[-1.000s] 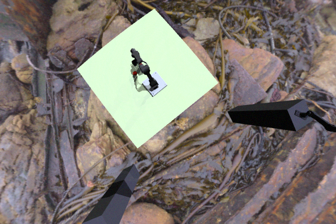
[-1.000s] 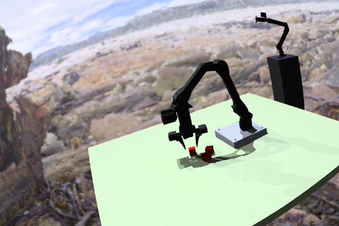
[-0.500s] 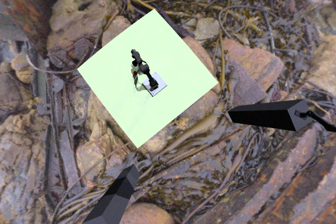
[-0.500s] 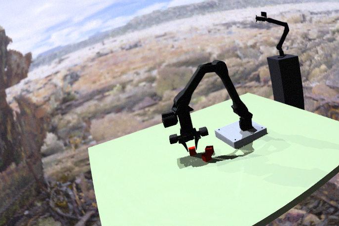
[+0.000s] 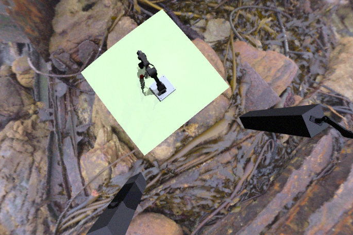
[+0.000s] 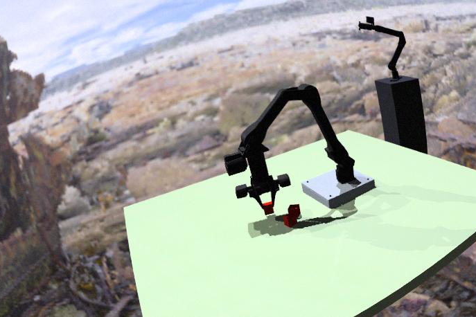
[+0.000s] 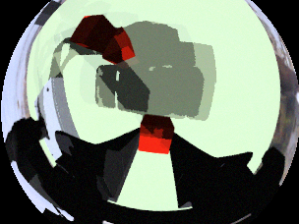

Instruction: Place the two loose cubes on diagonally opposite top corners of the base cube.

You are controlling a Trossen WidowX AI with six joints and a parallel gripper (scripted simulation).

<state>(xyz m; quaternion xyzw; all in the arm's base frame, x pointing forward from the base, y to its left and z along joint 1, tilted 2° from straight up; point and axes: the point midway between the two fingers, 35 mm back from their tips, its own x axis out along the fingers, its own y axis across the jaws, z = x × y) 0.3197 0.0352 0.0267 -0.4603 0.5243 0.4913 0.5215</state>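
Right now my gripper tip is 11 cm to the right of the red cube, 7 cm past it and 1 cm below it.
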